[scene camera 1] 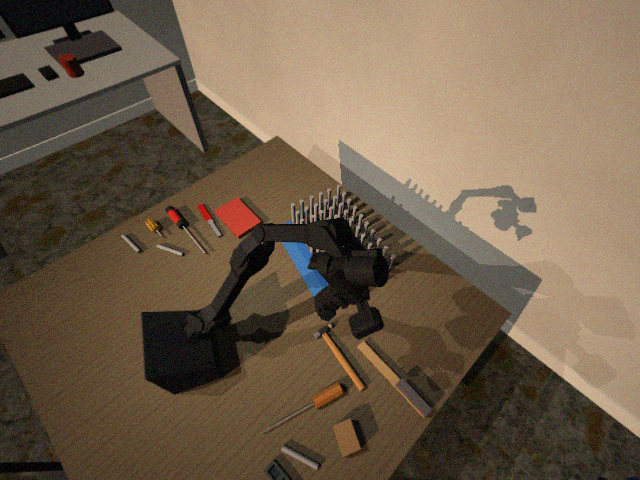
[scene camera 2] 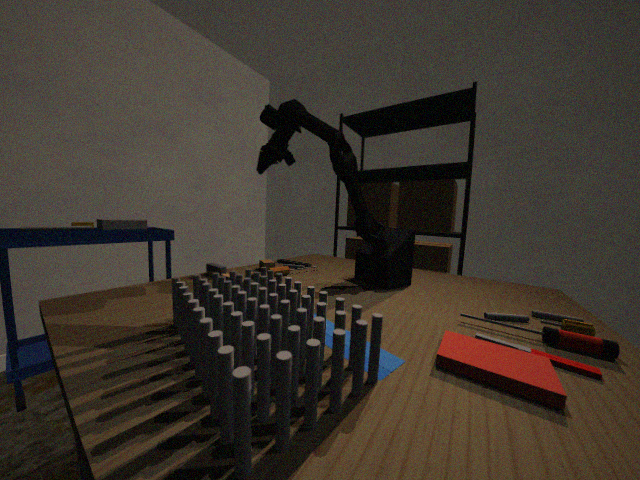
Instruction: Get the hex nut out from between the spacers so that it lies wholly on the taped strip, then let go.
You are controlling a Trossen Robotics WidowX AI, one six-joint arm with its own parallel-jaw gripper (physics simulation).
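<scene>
Rows of upright grey spacers stand close together on the wooden table. The blue taped strip lies flat beside them, on the robot's side; the arm covers part of it in scene camera 1, and spacers cover part of it in scene camera 2. The hex nut does not show in either view; the arm and the dense spacers hide parts of the area. My gripper is open and empty. It hangs high above the table, well clear of the spacer tops.
A red block lies near one end of the strip, beside a red-handled tool and a screwdriver. A hammer, a file, an orange screwdriver and a brown block lie on the other side.
</scene>
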